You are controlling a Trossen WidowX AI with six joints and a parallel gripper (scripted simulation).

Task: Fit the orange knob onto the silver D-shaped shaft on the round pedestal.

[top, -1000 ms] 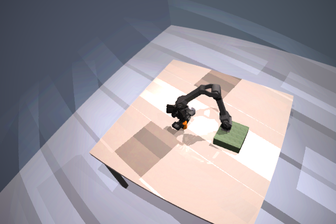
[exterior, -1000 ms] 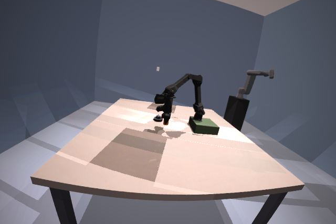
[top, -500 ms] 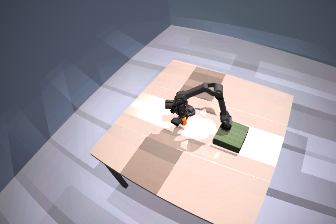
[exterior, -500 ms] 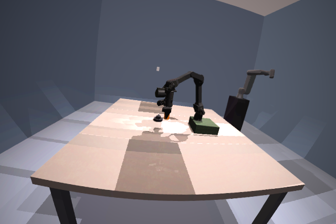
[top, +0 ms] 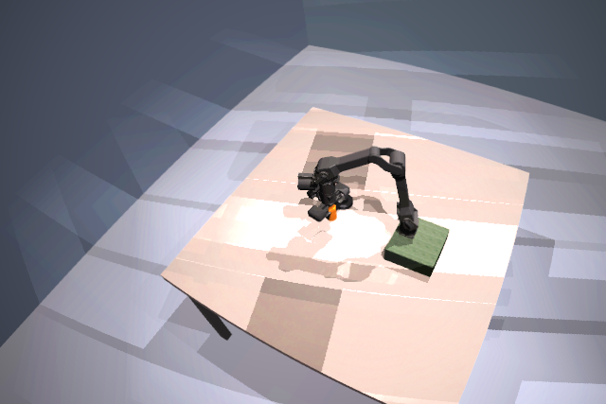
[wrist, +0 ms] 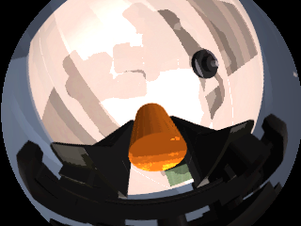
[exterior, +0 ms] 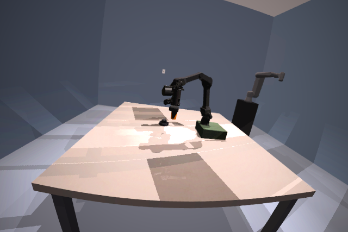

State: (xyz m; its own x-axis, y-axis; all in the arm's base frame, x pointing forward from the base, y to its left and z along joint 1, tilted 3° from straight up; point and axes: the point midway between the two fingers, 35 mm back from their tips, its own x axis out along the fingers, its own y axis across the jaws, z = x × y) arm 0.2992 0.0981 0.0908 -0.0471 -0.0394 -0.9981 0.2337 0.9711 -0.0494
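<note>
Now: gripper tip 180 mm to the left of the round pedestal, 110 mm above it and 40 mm short of it. Round my gripper tip: orange knob 30 mm above.
</note>
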